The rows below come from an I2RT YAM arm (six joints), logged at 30 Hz.
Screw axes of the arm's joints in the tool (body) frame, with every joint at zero. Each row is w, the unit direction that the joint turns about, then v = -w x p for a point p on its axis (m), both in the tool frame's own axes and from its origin. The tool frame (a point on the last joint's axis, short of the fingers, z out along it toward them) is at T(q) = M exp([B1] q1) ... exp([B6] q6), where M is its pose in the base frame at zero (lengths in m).
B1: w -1 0 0 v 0.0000 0.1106 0.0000
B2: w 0 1 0 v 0.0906 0.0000 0.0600
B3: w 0 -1 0 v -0.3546 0.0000 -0.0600
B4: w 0 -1 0 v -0.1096 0.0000 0.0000
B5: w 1 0 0 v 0.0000 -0.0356 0.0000
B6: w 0 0 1 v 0.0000 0.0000 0.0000
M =
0 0 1 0.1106
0 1 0 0.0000
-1 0 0 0.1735
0 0 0 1
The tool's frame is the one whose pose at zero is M.
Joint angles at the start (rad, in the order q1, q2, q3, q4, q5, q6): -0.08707, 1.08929, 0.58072, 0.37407, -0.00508, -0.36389
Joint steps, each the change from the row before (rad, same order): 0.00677, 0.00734, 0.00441, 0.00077, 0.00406, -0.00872; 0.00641, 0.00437, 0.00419, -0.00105, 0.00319, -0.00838; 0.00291, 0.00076, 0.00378, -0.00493, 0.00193, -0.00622; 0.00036, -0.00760, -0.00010, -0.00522, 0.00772, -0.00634; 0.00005, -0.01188, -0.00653, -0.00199, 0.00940, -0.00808; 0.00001, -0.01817, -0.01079, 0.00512, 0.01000, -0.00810; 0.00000, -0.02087, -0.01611, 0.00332, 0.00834, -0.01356; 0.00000, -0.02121, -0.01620, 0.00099, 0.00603, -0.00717; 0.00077, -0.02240, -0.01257, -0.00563, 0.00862, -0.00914; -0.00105, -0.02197, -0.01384, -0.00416, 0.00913, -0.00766; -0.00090, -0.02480, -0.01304, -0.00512, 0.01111, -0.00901
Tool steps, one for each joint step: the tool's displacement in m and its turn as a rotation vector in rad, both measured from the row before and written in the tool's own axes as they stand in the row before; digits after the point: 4 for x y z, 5 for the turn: -0.0007, 0.0014, 0.0015, -0.00325, 0.00106, -0.00963; -0.0010, 0.0012, 0.0009, -0.00339, -0.00002, -0.00926; -0.0009, 0.0004, 0.0003, -0.00160, 0.00141, -0.00663; -0.0008, -0.0005, -0.0014, 0.00768, 0.00069, -0.00637; 0.0002, -0.0003, -0.0024, 0.00992, 0.00052, -0.00803; -0.0002, -0.0005, -0.0037, 0.01411, -0.00754, -0.00777; 0.0013, 0.0001, -0.0043, 0.01089, -0.00401, -0.01327; 0.0015, 0.0003, -0.0043, 0.00797, -0.00296, -0.00691; 0.0008, 0.0000, -0.0043, 0.00889, -0.00050, -0.00901; 0.0014, -0.0002, -0.0042, 0.01089, 0.00079, -0.00732; 0.0009, -0.0006, -0.0046, 0.01369, -0.00071, -0.00847
